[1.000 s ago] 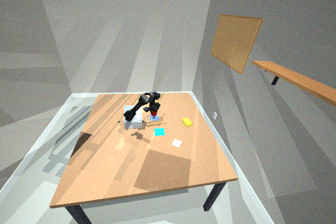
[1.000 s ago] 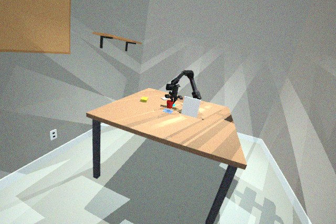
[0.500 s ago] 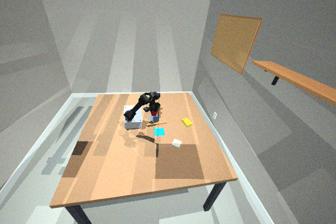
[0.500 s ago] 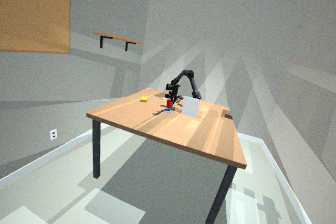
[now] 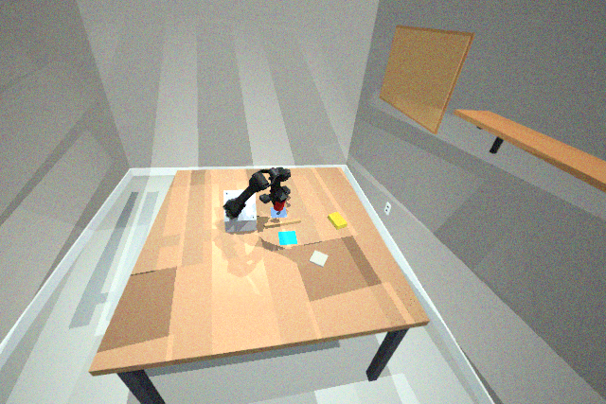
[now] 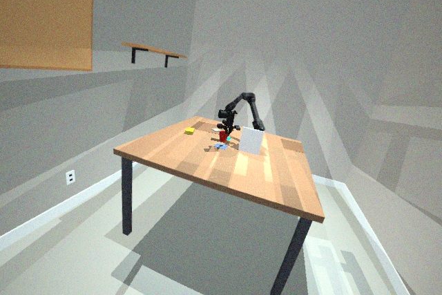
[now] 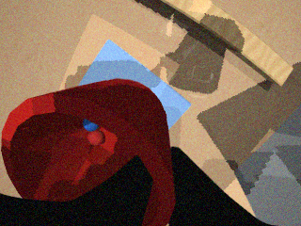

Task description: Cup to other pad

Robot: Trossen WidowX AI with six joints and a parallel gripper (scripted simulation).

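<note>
Right now my gripper tip is 40 mm short of the blue marble, 30 mm to the right of it and 20 mm above it. Round my gripper tip: cyan pad (80 mm ahead, 180 mm to the right, 90 mm below); then red cup (20 mm ahead, 20 mm to the left); then pale blue pad (20 mm ahead, 30 mm to the left, 90 mm below).
</note>
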